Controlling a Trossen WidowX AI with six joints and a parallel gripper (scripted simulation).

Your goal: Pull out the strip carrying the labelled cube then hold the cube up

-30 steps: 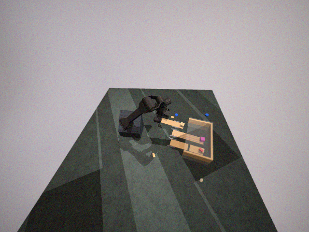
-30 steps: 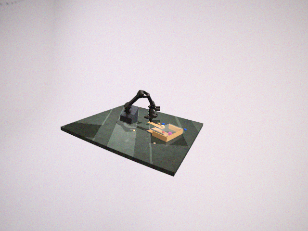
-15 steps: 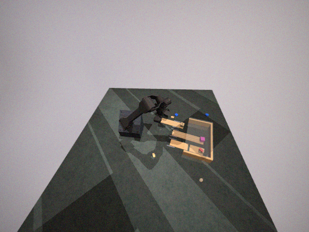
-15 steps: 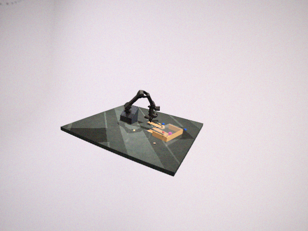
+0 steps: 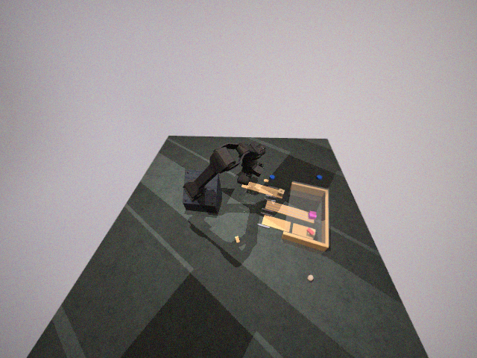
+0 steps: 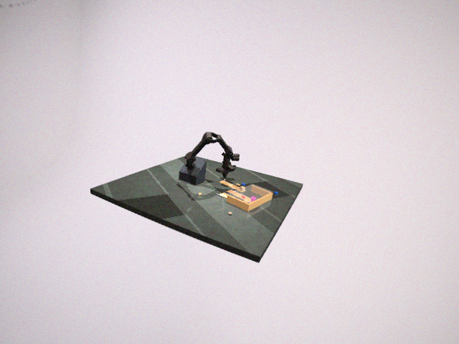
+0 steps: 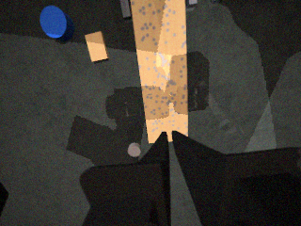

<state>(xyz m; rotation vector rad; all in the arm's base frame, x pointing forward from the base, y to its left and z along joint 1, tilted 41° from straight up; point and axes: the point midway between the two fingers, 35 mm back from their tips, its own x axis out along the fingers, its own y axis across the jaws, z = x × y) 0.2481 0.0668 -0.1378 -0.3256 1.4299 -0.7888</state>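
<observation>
Now: the speckled strip 90 mm ahead of my gripper tip, 30 mm to the right of it and 40 mm below it. From my gripper tip the other things lie so: red piece (290 mm ahead, 310 mm to the right, 30 mm above); tan block (40 mm behind, 340 mm to the right, 40 mm below).
</observation>
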